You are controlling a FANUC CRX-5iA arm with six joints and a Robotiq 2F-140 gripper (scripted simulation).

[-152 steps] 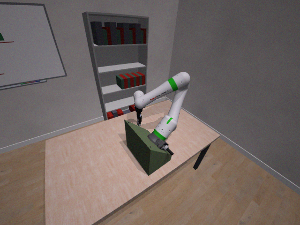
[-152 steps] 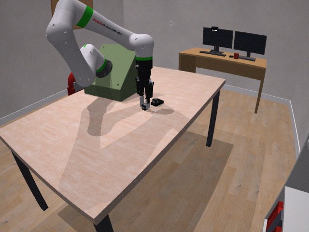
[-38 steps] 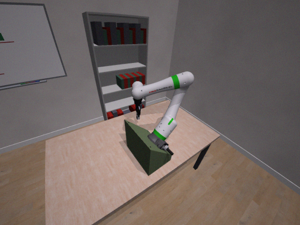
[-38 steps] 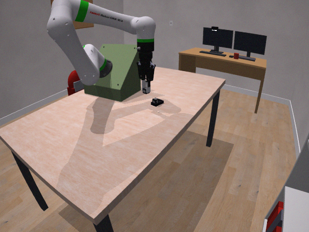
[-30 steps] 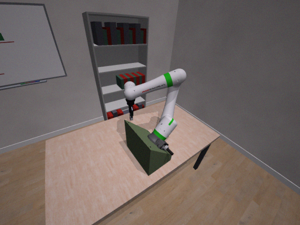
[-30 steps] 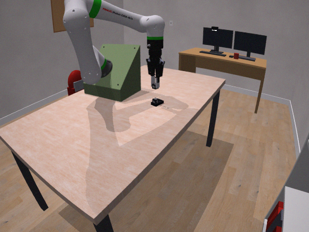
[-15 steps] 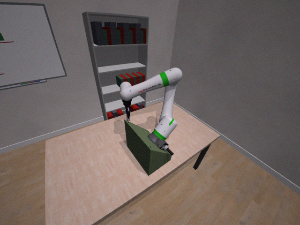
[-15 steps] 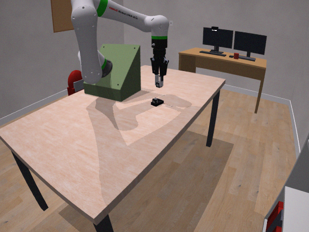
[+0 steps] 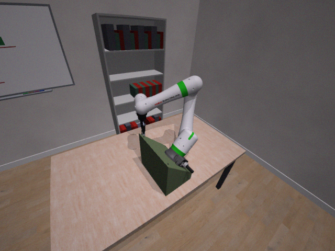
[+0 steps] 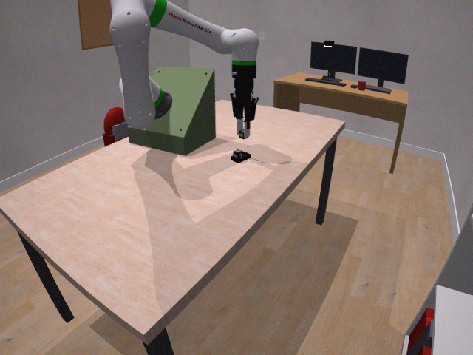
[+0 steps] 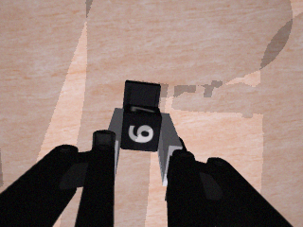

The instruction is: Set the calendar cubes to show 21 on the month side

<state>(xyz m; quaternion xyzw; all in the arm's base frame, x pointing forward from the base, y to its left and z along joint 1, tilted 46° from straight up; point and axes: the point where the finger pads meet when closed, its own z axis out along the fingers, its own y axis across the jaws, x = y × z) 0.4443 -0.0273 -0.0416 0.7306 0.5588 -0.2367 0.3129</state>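
My hand is 2 cm to the left of the black tray and 12 cm above it.
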